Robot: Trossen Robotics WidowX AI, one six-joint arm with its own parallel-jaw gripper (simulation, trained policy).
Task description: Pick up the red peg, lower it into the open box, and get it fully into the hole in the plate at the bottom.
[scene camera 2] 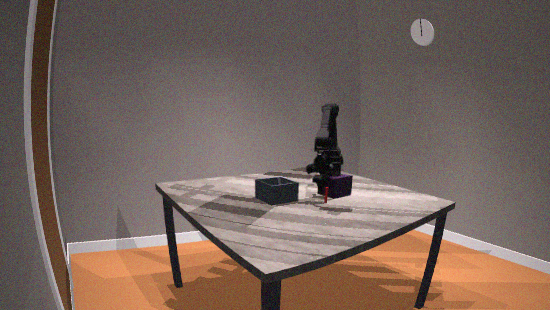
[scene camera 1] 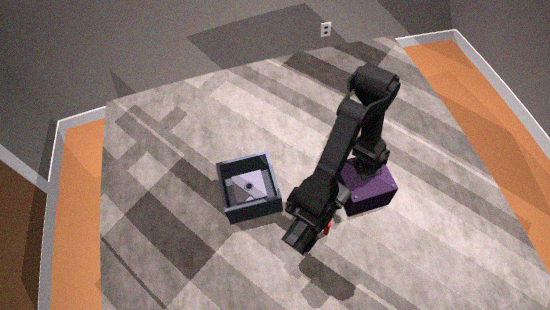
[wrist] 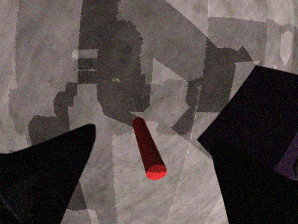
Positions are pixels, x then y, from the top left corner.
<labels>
box: scene camera 2; scene camera 1; not seen in the wrist view (out of frame)
plate: scene camera 1 249,187; not seen in scene camera 2 (hidden by a box); not seen in the wrist view (out of frame)
same spot on box: [scene camera 1: 261,161] = [scene camera 2: 278,183]
</labels>
